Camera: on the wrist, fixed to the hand. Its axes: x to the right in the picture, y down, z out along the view.
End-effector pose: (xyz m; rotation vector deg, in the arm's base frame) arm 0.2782 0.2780 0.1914 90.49 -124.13 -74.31
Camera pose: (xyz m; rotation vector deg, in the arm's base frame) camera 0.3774 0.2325 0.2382 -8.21 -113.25 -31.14
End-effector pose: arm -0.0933 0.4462 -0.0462 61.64 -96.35 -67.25
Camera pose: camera 0.0232 0.4268 -0.0587 -14.26 -82.33 -5.09
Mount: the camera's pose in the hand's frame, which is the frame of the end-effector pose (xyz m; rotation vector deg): -0.0203 -0.0385 -0.1105 -10.81 20.64 87.15
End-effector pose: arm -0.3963 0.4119 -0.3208 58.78 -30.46 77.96
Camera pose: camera -0.3900 0.4975 -0.4029 1.29 -70.40 151.55
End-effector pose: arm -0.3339 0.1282 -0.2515 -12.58 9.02 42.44
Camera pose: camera -0.3295 0.0595 -0.3483 -23.35 35.99 127.93
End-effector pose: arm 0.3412 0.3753 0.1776 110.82 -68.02 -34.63
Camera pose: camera 0.4319 0.4441 0.2116 29.89 -102.83 24.20
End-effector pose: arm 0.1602 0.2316 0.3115 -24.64 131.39 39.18
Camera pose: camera 0.1345 0.1385 0.3807 -70.75 -131.27 -80.34
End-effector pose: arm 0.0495 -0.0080 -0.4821 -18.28 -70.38 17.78
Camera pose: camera 0.1506 -0.0591 -0.5177 -79.84 -25.22 77.96
